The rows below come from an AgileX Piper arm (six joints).
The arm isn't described. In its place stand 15 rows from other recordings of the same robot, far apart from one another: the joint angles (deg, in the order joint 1, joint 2, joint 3, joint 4, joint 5, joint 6), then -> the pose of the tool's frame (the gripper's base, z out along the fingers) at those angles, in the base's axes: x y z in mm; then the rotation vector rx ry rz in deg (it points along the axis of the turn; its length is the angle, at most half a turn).
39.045 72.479 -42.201 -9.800 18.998 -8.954 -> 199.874, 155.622, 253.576, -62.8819, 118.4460, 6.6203
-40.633 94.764 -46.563 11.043 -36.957 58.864 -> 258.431, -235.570, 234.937, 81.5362, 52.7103, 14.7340
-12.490 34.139 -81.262 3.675 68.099 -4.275 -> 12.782, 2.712, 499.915, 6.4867, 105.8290, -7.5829
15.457 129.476 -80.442 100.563 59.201 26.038 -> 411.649, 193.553, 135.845, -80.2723, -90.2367, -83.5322
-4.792 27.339 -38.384 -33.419 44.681 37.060 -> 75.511, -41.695, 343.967, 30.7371, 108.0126, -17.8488
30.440 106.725 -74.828 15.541 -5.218 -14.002 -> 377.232, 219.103, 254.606, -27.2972, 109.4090, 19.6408
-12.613 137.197 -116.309 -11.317 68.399 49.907 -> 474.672, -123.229, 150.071, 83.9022, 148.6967, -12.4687
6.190 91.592 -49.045 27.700 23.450 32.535 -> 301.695, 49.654, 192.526, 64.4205, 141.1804, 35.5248
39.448 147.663 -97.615 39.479 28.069 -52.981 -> 357.456, 329.374, -0.685, -79.2415, 137.4760, 29.9850
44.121 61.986 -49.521 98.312 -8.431 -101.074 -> 182.868, 158.951, 366.043, -33.7577, 93.6958, 23.4234
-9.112 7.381 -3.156 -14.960 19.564 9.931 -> 59.444, -17.501, 194.651, 8.0449, 108.2154, -13.7695
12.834 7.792 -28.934 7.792 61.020 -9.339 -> 12.413, 13.897, 278.367, -23.7608, 122.4970, 11.5640
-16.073 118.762 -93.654 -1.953 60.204 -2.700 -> 410.601, -121.105, 196.743, 18.6479, 169.6425, -4.9692
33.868 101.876 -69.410 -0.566 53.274 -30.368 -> 285.340, 190.642, 205.438, -91.1532, 144.3637, -0.2943
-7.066 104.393 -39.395 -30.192 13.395 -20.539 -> 277.055, -45.025, 94.996, -59.2561, 154.7709, -21.3156
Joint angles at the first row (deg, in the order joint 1, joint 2, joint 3, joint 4, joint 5, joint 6):
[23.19, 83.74, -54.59, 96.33, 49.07, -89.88]
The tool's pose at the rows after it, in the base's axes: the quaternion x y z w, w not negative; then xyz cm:
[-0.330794, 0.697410, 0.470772, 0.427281, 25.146, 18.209, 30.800]
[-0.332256, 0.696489, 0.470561, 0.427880, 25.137, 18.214, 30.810]
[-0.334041, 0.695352, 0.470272, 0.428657, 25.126, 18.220, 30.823]
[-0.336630, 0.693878, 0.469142, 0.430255, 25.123, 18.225, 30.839]
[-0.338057, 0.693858, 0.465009, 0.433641, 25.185, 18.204, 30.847]
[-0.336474, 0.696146, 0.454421, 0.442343, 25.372, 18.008, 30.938]
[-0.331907, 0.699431, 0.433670, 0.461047, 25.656, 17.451, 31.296]
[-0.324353, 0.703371, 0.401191, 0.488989, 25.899, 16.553, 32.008]
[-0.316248, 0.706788, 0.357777, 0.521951, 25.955, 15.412, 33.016]
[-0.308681, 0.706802, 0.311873, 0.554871, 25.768, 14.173, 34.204]
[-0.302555, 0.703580, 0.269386, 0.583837, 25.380, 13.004, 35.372]
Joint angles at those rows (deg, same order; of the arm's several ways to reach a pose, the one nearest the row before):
[23.19, 83.74, -54.60, 96.33, 49.12, -90.07]
[23.19, 83.74, -54.61, 96.33, 49.20, -90.26]
[23.19, 83.74, -54.62, 96.33, 49.29, -90.49]
[23.19, 83.74, -54.65, 96.33, 49.34, -90.87]
[23.18, 83.73, -54.70, 96.33, 48.96, -91.33]
[22.93, 83.51, -54.79, 96.33, 47.77, -91.93]
[22.20, 82.69, -54.87, 96.33, 45.60, -92.95]
[21.19, 81.04, -54.96, 96.12, 42.16, -94.16]
[20.13, 78.63, -55.02, 95.29, 37.69, -95.32]
[19.06, 75.84, -55.08, 94.07, 33.27, -96.37]
[18.11, 73.07, -55.08, 92.69, 29.47, -97.29]

